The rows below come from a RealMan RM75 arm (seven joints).
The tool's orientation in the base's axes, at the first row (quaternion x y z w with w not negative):
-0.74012, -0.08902, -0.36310, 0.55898
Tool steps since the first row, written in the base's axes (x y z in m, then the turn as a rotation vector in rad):
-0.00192, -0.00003, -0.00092, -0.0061, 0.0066, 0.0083
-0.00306, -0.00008, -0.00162, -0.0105, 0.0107, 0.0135
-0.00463, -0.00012, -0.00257, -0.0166, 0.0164, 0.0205
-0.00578, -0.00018, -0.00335, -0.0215, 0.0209, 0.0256
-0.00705, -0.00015, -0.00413, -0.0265, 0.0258, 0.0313
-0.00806, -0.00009, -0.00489, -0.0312, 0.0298, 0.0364
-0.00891, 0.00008, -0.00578, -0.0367, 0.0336, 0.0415
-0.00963, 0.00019, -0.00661, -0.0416, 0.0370, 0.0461
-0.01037, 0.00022, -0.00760, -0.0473, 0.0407, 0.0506
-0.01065, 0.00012, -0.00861, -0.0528, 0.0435, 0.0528
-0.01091, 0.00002, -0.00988, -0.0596, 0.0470, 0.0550
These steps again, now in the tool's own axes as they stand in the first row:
-0.00196, -0.00032, -0.00077, -0.0009, -0.0120, 0.0023
-0.00321, -0.00038, -0.00123, -0.0019, -0.0198, 0.0034
-0.00494, -0.00049, -0.00185, -0.0034, -0.0305, 0.0051
-0.00625, -0.00049, -0.00232, -0.0049, -0.0386, 0.0064
-0.00767, -0.00059, -0.00276, -0.0062, -0.0474, 0.0079
-0.00890, -0.00057, -0.00307, -0.0075, -0.0552, 0.0089
-0.01012, -0.00041, -0.00319, -0.0092, -0.0635, 0.0093
-0.01120, -0.00020, -0.00331, -0.0107, -0.0708, 0.0097
-0.01237, 0.00014, -0.00350, -0.0130, -0.0787, 0.0100
-0.01319, 0.00080, -0.00360, -0.0163, -0.0843, 0.0098
-0.01416, 0.00166, -0.00366, -0.0208, -0.0909, 0.0097

